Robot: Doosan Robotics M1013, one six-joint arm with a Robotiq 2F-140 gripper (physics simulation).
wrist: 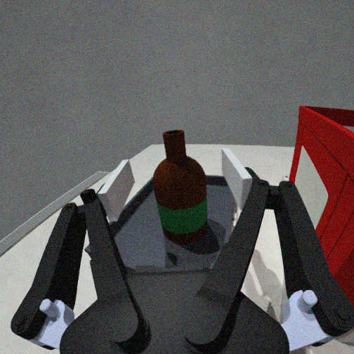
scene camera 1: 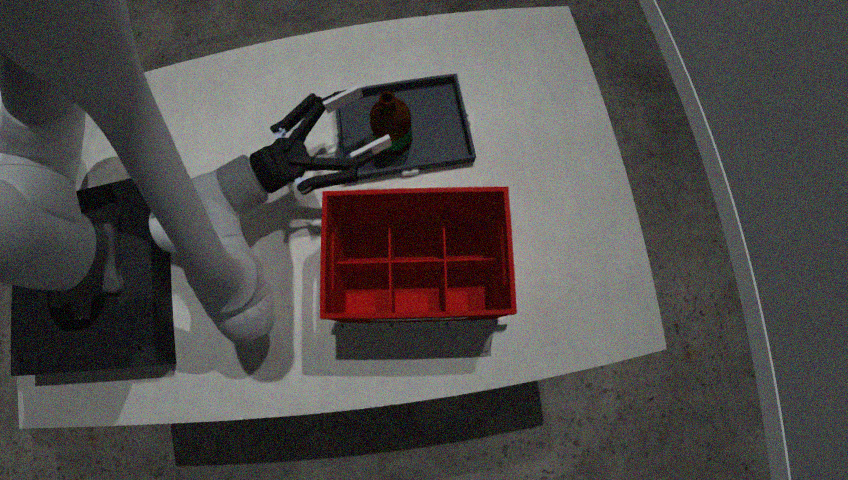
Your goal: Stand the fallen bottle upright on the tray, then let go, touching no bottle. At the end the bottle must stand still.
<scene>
My gripper shows in the wrist view and in scene camera 1. A brown bottle shows in the wrist view and in scene camera 1. One and the same spot on my gripper: (scene camera 1: 348, 167) is (wrist: 269, 193). One and the same spot on the brown bottle: (wrist: 179, 182) is (scene camera 1: 373, 122).
</scene>
